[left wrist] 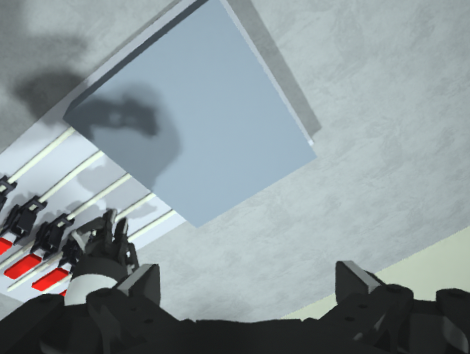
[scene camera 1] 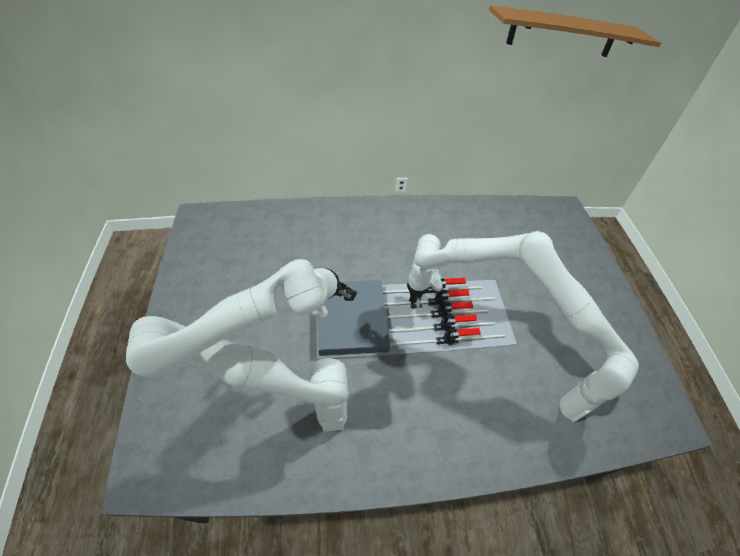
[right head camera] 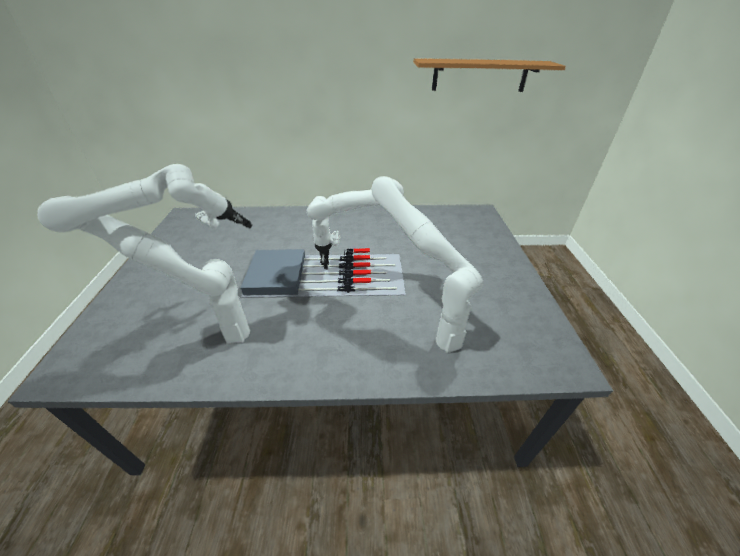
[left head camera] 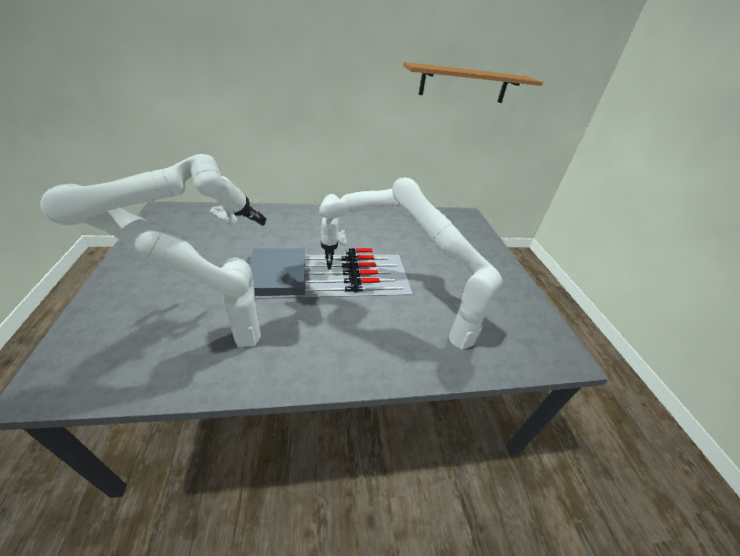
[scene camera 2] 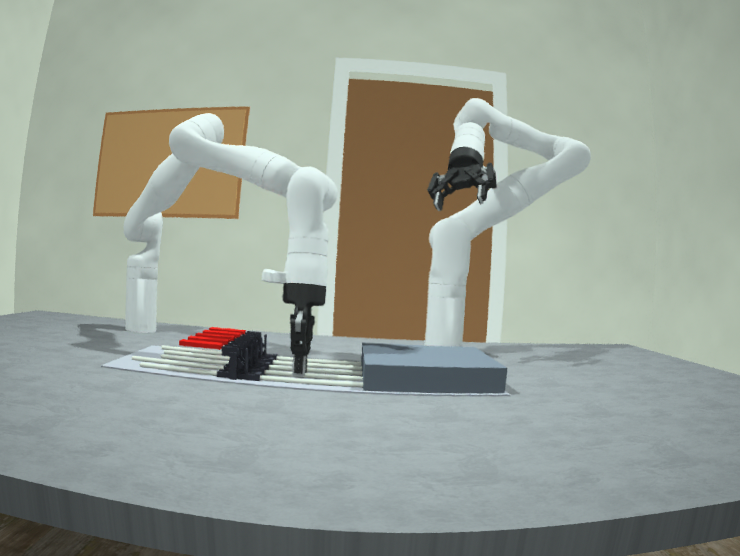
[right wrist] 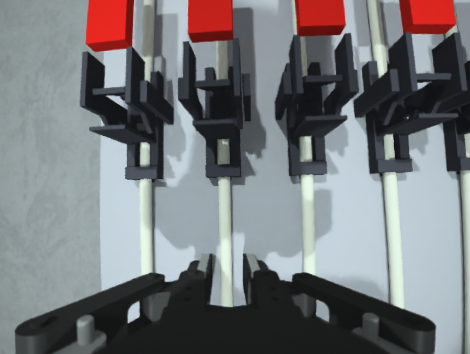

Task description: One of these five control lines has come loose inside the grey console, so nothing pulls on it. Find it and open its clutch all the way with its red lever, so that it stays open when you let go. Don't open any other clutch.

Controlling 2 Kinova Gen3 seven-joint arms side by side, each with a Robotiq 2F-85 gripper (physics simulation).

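Note:
The grey console stands beside a row of five black clutches with red levers. In the right wrist view, four red levers show in part; the second from the left belongs to a black clutch on a pale line. My right gripper points down between console and clutches, its fingers slightly open, one on each side of this line with gaps. My left gripper is wide open and empty, high above the console side. The line ends inside the console are hidden.
A pale base sheet lies under the lines on the grey table. Neighbouring lines run close on both sides of the right gripper. A wooden shelf is on the back wall.

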